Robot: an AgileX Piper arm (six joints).
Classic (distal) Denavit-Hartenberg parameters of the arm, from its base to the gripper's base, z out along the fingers. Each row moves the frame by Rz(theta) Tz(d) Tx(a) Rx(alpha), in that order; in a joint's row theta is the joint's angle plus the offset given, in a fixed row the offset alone. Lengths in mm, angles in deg.
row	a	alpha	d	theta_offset
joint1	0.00	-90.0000	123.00	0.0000
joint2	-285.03	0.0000	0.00	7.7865
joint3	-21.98	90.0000	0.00	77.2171
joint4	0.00	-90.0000	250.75	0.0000
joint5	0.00	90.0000	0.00	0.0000
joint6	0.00	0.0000	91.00	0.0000
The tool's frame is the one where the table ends.
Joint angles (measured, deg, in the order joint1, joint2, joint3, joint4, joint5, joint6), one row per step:
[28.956, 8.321, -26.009, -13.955, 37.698, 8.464]
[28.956, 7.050, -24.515, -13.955, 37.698, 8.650]
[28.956, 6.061, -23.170, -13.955, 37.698, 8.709]
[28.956, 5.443, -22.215, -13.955, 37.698, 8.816]
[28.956, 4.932, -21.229, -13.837, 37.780, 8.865]
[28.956, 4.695, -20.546, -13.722, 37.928, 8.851]
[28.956, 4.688, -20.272, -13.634, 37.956, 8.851]
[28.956, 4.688, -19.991, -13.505, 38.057, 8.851]
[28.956, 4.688, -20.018, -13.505, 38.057, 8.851]
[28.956, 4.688, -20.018, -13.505, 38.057, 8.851]
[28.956, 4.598, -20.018, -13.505, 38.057, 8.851]
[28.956, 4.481, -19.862, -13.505, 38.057, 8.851]
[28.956, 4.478, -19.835, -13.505, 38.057, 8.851]
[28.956, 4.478, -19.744, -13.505, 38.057, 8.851]
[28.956, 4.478, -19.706, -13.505, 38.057, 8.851]
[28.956, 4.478, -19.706, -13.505, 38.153, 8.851]
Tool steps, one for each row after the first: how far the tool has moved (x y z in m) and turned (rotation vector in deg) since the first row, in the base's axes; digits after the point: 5 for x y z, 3 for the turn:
[-0.00115, -0.00064, -0.00730, 0.061, 0.257, -0.045]
[-0.00172, -0.00095, -0.01400, -0.058, 0.589, -0.061]
[-0.00188, -0.00104, -0.01882, -0.124, 0.919, -0.088]
[-0.00180, -0.00090, -0.02403, -0.246, 1.477, -0.076]
[-0.00153, -0.00067, -0.02786, -0.440, 2.047, -0.065]
[-0.00123, -0.00042, -0.02941, -0.509, 2.345, -0.040]
[-0.00096, -0.00017, -0.03113, -0.580, 2.739, -0.017]
[-0.00099, -0.00018, -0.03098, -0.567, 2.715, -0.017]
[-0.00099, -0.00018, -0.03098, -0.567, 2.715, -0.017]
[-0.00119, -0.00029, -0.03093, -0.523, 2.637, -0.016]
[-0.00125, -0.00033, -0.03171, -0.542, 2.671, -0.017]
[-0.00122, -0.00031, -0.03185, -0.554, 2.692, -0.017]
[-0.00111, -0.00025, -0.03235, -0.598, 2.771, -0.018]
[-0.00106, -0.00022, -0.03256, -0.616, 2.805, -0.018]
[-0.00109, -0.00027, -0.03270, -0.654, 2.890, -0.039]

